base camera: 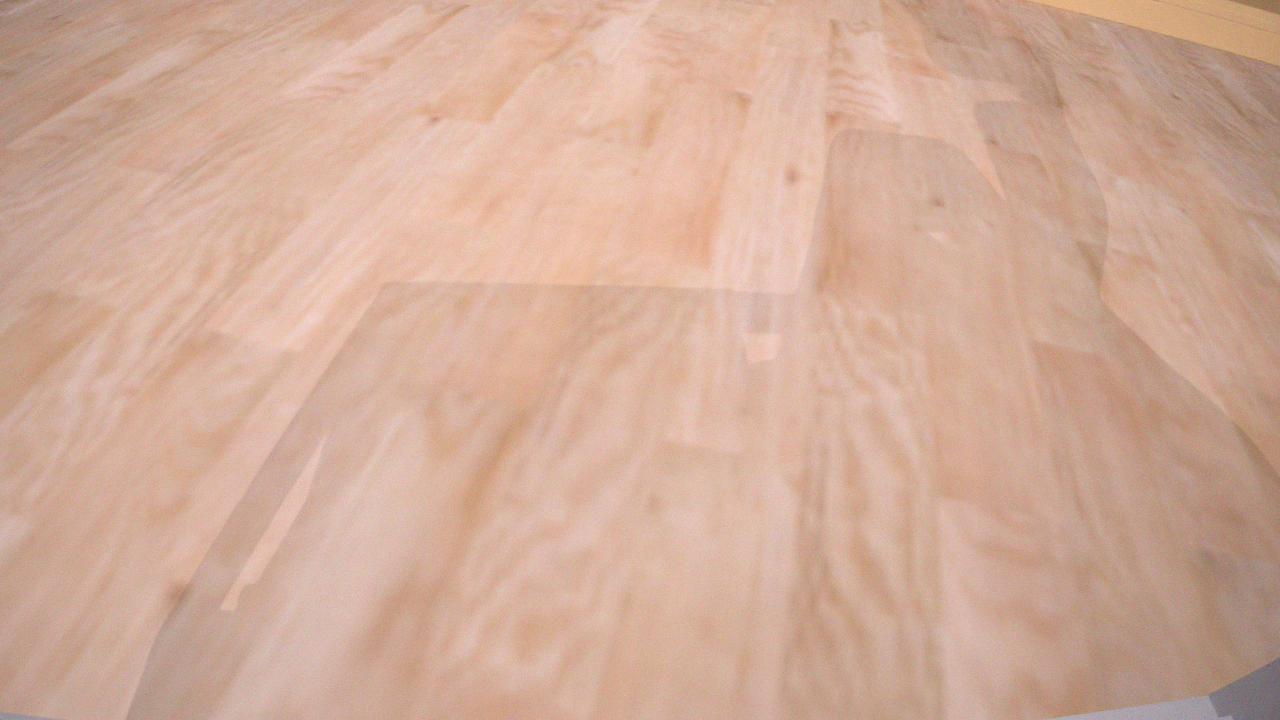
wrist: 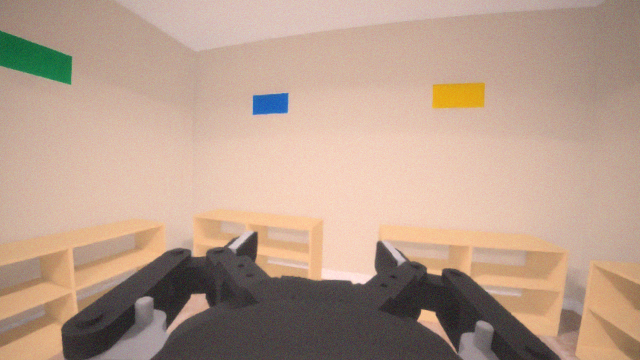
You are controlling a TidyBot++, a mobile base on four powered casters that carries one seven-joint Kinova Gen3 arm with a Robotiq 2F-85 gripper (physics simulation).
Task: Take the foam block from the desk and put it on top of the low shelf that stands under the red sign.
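Frame: origin at the arm's base, x up, y right, z ahead, level; metres.
Seen in the pictures: gripper, fingertip midpoint: point(wrist: 316, 249).
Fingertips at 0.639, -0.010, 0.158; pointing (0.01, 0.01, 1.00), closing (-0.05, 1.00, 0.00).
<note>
A point is followed by its place in that frame, as x, y, z.
My gripper point(wrist: 316, 249) @[0.639, -0.010, 0.158] is open, with its two fingers wide apart and no object between them. It points level across the room toward the far wall in the wrist view. The foam block, the desk and the red sign do not show in either view. Low light-wood shelves stand ahead: one point(wrist: 315, 245) @[0.031, -0.019, 1.834] under a blue sign point(wrist: 270, 104) @[1.349, -0.528, 2.258], one point(wrist: 515, 241) @[0.213, 1.435, 1.454] under a yellow sign point(wrist: 458, 95) @[1.354, 1.159, 1.801], and one point(wrist: 70, 270) @[0.064, -1.453, 1.144] on the left below a green sign point(wrist: 40, 57) @[1.375, -1.836, 1.300].
Part of another wooden shelf point(wrist: 591, 310) @[-0.070, 1.588, 1.065] shows at the right edge of the wrist view. The base camera looks down on the wood floor point(base camera: 537, 205) @[-0.397, -0.056, 0.614], with the robot's shadow on it. A light-wood edge point(base camera: 1181, 28) @[-0.376, 1.176, 1.378] crosses its top right corner.
</note>
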